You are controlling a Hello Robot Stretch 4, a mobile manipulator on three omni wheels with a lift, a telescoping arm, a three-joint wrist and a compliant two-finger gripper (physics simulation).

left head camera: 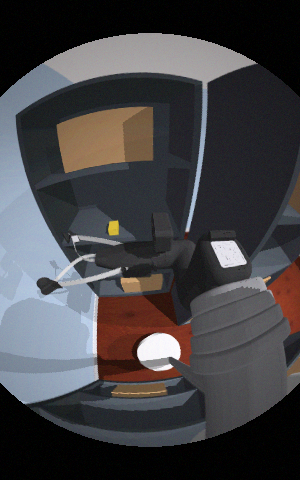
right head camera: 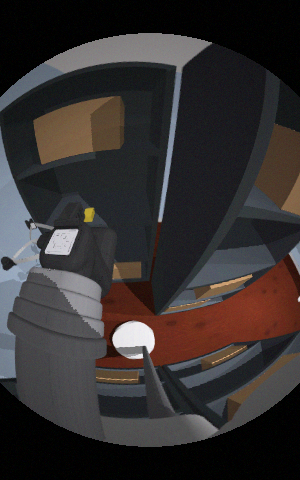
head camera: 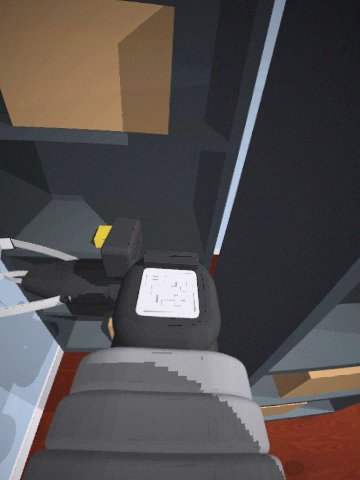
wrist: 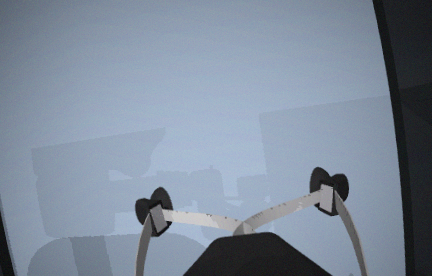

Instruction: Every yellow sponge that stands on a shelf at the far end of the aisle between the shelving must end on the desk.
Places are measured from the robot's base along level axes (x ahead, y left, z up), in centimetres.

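Pixels of known places: gripper, fingertip midpoint: (left head camera: 50, 257) (right head camera: 13, 241) (wrist: 240, 194); robot's base at its link origin: (left head camera: 157, 350) (right head camera: 134, 338).
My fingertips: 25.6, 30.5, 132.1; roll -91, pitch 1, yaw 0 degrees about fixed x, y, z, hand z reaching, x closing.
For each thing: its top centre in the pictures, then the offset to it from my fingertips, as dx, dy, dz. Level surfaces: height alone.
- yellow sponge at its top centre: (head camera: 104, 232) (left head camera: 112, 224) (right head camera: 87, 211) +52.6, -1.5, -31.3
- middle shelf at its surface level: dz -35.8
- large cardboard box at its top centre: (head camera: 92, 16) (left head camera: 106, 115) (right head camera: 81, 107) +60.9, -4.4, +36.9
- low box at its top centre: (left head camera: 140, 269) (right head camera: 120, 256) +61.6, -16.1, -100.3
A yellow sponge (head camera: 102, 235) (left head camera: 114, 228) (right head camera: 89, 215) stands on a middle shelf (head camera: 55, 227) of the dark shelving unit (head camera: 229, 160). In the head view the wrist partly hides it. My gripper (left head camera: 59, 261) (right head camera: 19, 244) (wrist: 240, 194) is open, with nothing between its fingertips. It points left towards the pale wall (wrist: 200, 75), in front of the shelving and apart from the sponge. In the head view its fingertips are cut off by the left edge. The desk does not show in these views.
A large cardboard box (head camera: 65, 65) (left head camera: 92, 145) (right head camera: 65, 135) stands on the shelf above the sponge. A tall dark panel (head camera: 300, 150) (right head camera: 215, 150) rises on the right, with more shelving beyond it. Another low box (left head camera: 142, 283) sits at the bottom of the unit.
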